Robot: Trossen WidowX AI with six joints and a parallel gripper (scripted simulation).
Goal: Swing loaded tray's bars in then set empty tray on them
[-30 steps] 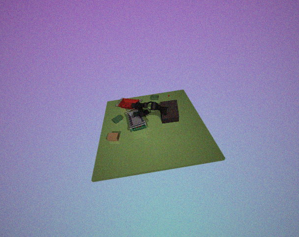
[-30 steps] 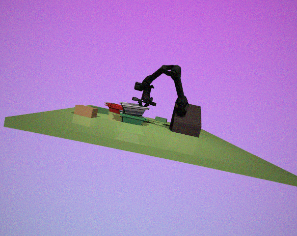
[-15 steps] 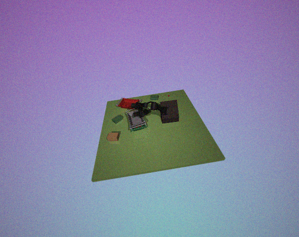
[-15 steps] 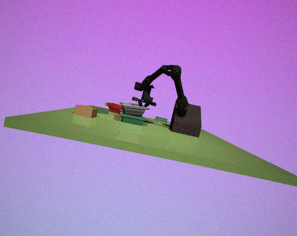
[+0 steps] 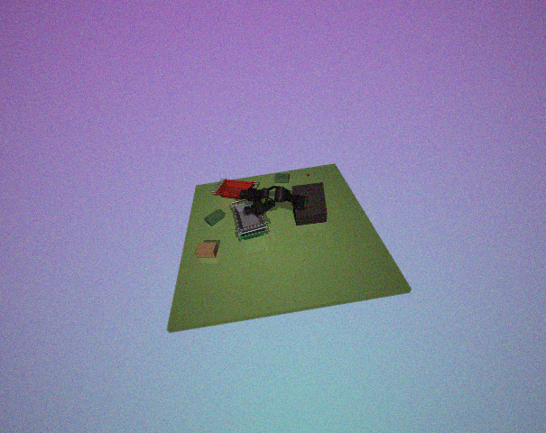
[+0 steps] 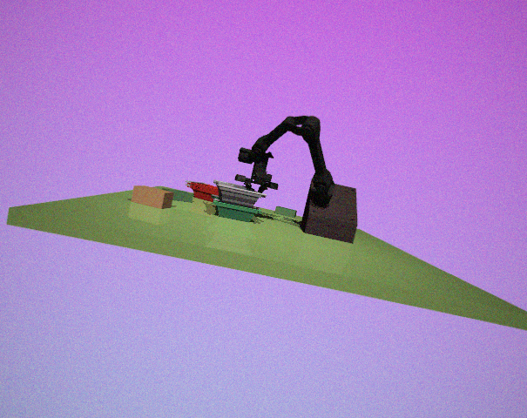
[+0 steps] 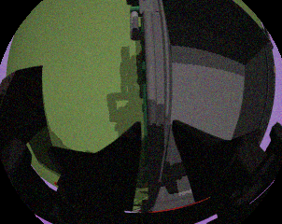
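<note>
My gripper tip is 8 cm short of the grey tray and 3 cm below it. Round my gripper tip: tan block 39 cm ahead, 16 cm to the left, 5 cm below.
</note>
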